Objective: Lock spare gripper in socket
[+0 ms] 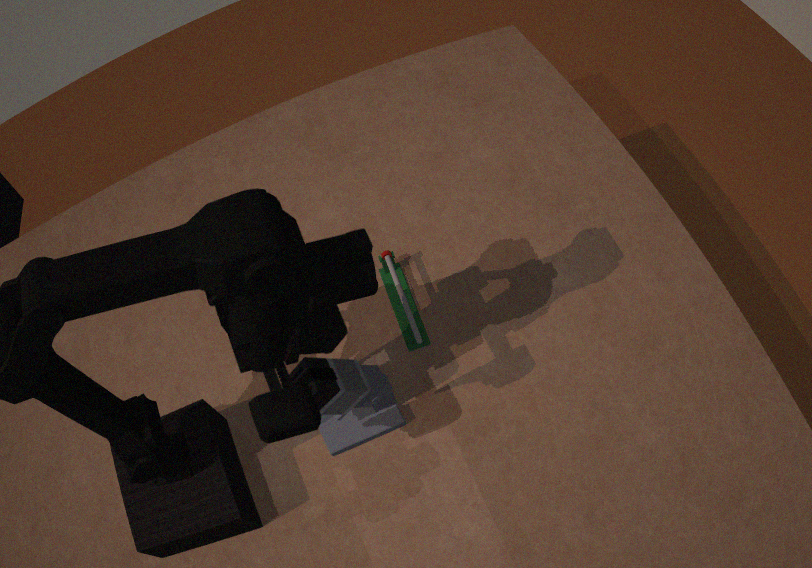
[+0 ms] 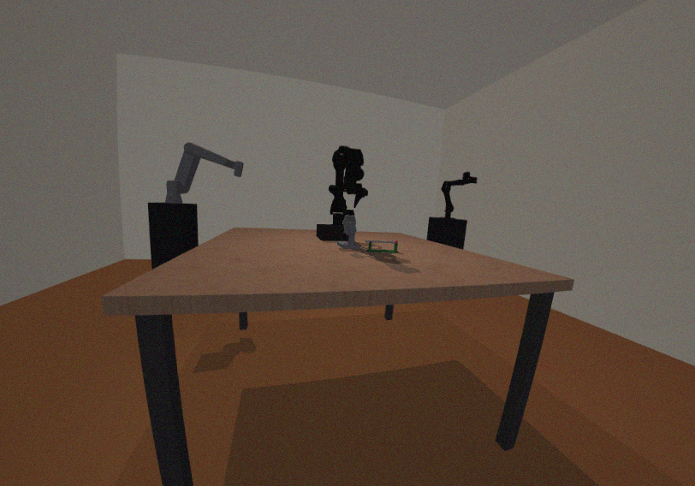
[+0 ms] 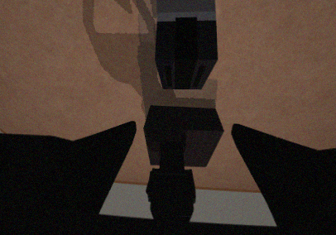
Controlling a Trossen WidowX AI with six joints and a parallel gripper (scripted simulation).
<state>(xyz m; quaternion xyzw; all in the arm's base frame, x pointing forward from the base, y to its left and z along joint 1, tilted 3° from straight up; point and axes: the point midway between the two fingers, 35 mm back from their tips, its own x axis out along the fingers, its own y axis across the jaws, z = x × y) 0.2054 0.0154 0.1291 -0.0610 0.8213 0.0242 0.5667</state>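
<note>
The green cradle lies 180 mm ahead of my gripper tip, 160 mm below it and 150 mm to the left of it. Also, from my gripper tip: spare gripper: 70 mm below, 70 mm ahead, 10 mm to the left; then grey mount: 140 mm below, 90 mm ahead, 10 mm to the left.
</note>
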